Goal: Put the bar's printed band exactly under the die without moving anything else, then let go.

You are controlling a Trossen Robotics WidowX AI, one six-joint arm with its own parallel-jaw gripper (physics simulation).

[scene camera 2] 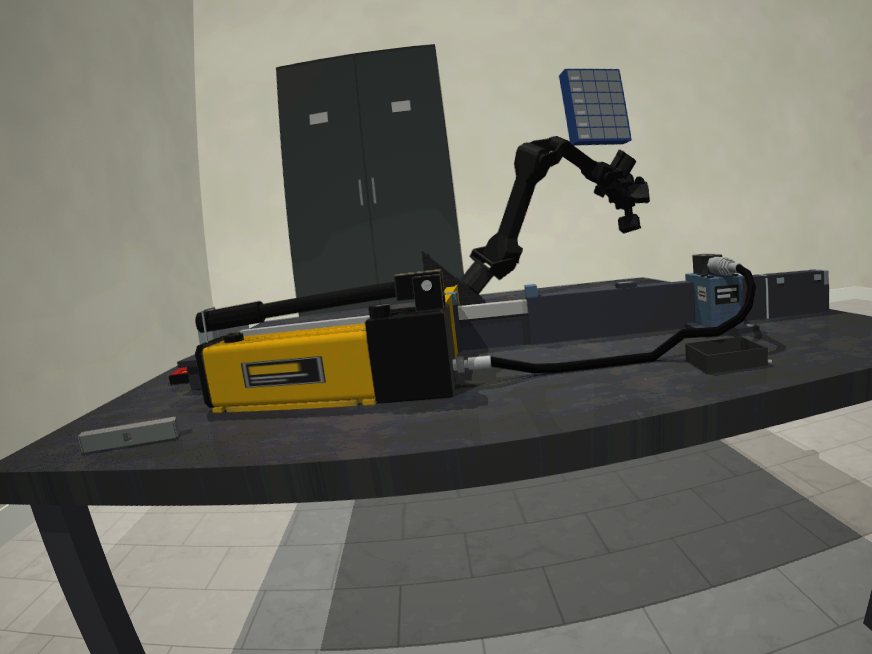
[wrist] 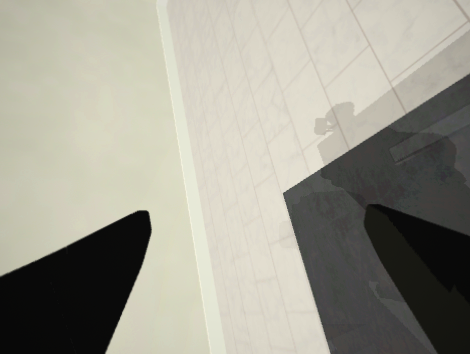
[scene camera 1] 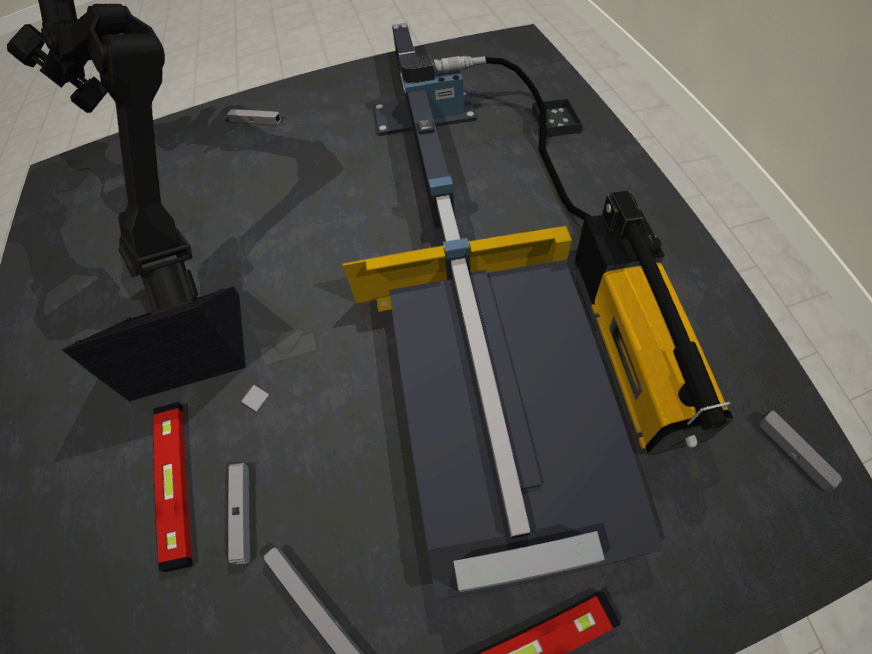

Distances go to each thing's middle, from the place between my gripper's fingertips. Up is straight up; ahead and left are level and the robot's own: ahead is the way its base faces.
Scene:
My hand is 720 mm short of the yellow and black pump unit (scene camera 2: 405, 354), 920 mm to the left of it and 150 mm above it.

